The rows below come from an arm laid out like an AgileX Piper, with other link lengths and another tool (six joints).
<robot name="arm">
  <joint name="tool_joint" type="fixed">
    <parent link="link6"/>
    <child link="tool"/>
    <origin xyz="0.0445 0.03 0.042" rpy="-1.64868 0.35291 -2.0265"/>
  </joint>
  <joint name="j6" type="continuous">
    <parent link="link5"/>
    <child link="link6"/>
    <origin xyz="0.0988 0 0.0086"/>
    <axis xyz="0.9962 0 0.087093"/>
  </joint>
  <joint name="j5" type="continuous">
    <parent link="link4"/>
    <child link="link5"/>
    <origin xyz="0 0 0"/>
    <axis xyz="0 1 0"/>
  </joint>
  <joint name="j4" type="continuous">
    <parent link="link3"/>
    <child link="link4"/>
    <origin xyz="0.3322 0 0.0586"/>
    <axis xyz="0.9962 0 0.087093"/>
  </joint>
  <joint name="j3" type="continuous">
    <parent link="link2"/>
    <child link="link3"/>
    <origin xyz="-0.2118 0 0.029"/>
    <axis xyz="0 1 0"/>
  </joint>
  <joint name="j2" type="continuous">
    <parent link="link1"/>
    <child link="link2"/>
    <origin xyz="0 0 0"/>
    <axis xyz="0 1 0"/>
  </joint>
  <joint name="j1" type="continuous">
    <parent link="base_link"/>
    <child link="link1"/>
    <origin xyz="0 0 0.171"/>
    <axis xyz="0 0 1"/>
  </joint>
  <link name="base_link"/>
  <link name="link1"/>
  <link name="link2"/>
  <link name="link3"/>
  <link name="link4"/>
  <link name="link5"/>
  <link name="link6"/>
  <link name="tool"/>
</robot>
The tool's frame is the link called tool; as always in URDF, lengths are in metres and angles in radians. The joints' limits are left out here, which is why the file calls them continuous.
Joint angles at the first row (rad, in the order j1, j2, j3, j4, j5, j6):
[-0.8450, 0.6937, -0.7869, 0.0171, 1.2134, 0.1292]
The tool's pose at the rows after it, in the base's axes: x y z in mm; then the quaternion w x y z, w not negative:
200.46 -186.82 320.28 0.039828 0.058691 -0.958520 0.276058
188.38 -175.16 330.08 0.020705 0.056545 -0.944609 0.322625
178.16 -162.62 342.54 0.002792 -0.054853 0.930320 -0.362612
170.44 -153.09 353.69 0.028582 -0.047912 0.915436 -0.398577
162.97 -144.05 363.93 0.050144 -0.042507 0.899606 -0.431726
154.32 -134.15 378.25 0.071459 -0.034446 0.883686 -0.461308
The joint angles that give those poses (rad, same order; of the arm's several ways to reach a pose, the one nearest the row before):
[-0.8450, 0.5404, -0.6960, 0.0065, 1.1797, 0.1218]
[-0.8450, 0.4037, -0.6299, -0.0120, 1.1511, 0.1002]
[-0.8449, 0.2821, -0.5852, -0.0141, 1.1334, 0.0781]
[-0.8450, 0.1810, -0.5468, -0.0131, 1.1022, 0.0680]
[-0.8449, 0.0914, -0.5163, -0.0141, 1.0763, 0.0556]
[-0.8451, 0.0171, -0.5087, -0.0151, 1.0619, 0.0501]

